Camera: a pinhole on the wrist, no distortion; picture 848 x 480 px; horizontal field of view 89.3 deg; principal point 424.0 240.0 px. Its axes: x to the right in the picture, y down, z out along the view. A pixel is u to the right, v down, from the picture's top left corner.
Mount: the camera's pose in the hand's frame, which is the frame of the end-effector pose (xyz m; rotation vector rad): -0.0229 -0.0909 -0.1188 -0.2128 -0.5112 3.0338
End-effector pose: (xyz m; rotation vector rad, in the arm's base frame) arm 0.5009 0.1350 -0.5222 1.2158 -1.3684 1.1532
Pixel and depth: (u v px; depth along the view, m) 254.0 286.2 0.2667
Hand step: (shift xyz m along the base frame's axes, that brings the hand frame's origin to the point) 0.2009 -0.1519 0.0385
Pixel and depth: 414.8 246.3 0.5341
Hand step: 0.2541 -0.3842 -0.1165
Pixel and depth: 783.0 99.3 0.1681
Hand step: 0.0915 -0.0233 -0.1826
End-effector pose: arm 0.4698 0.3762 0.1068 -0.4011 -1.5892 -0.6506
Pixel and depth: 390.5 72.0 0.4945
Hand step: -0.3599 0.2067 -0.0735
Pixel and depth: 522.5 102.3 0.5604
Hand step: -0.3781 0.2334 -0.2508
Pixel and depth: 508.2 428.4 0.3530
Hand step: -0.3091 -0.1566 -0.2097
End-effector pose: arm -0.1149 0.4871 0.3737 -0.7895 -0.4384 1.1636
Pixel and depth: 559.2 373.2 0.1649
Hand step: 0.0770 -0.1225 0.1568
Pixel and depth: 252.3 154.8 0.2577
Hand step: -0.0018 0.0654 0.1966
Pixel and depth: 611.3 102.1 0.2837
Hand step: -0.1193 -0.1342 0.1866
